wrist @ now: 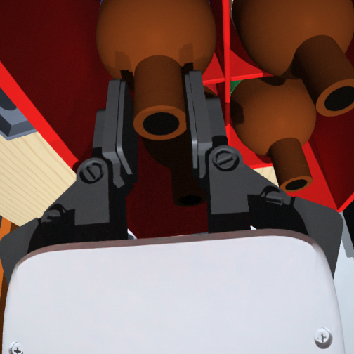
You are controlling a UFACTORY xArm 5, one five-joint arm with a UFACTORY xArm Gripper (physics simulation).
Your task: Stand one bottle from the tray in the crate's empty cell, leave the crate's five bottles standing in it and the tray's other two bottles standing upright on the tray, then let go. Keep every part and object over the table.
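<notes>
My gripper (158, 95) is shut on the neck of a brown bottle (156, 37), whose open mouth faces the camera. The held bottle is over or in the left part of the red crate (37, 115); how deep its base sits is hidden. Another brown bottle (187, 177) stands in the crate behind the held one, partly hidden by it and the right finger. Two more brown bottles (295, 30) (275, 115) stand in the crate on the right, beyond a red divider (226, 55). The tray and its bottles cannot be made out.
The crate's left wall (42, 120) runs slanting close to the left finger. A grey-blue object (15, 117) lies outside the crate at the left edge, by the light wooden table top (30, 172). A pale surface shows at the lower right, partly hidden by the gripper.
</notes>
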